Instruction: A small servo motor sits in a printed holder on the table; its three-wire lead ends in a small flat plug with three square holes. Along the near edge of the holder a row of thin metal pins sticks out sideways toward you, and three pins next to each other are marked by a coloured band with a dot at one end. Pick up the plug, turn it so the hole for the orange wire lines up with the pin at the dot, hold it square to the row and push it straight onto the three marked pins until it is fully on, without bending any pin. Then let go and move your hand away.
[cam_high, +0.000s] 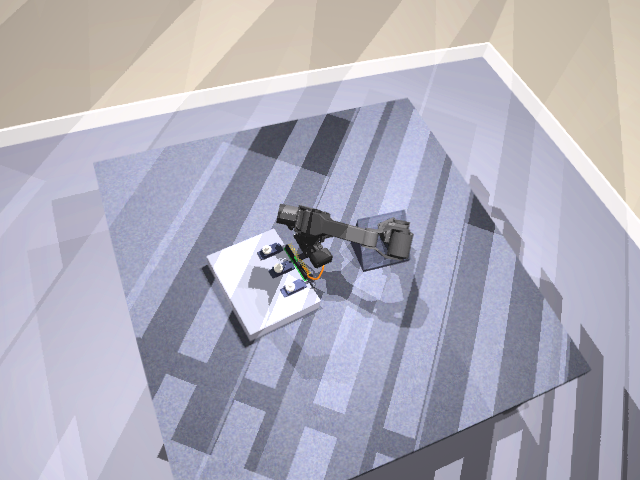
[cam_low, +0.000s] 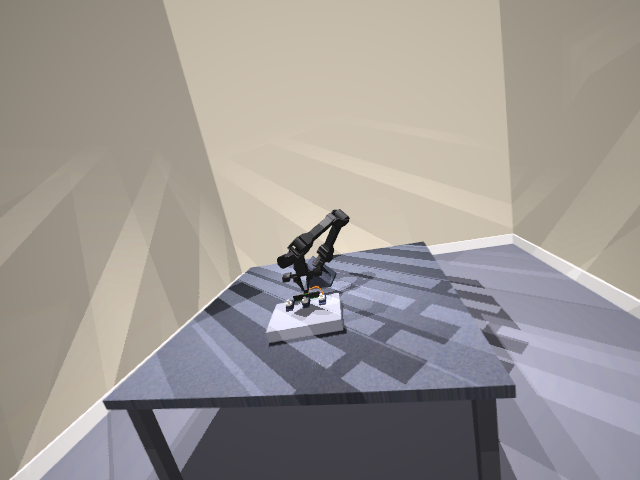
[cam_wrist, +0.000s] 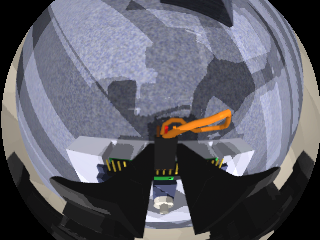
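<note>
Right now the green band is 40 mm ahead of my gripper tip. Round my gripper tip: printed holder 200 mm ahead, 20 mm to the left, 50 mm below; then servo 90 mm ahead, 10 mm to the left, 20 mm below.
</note>
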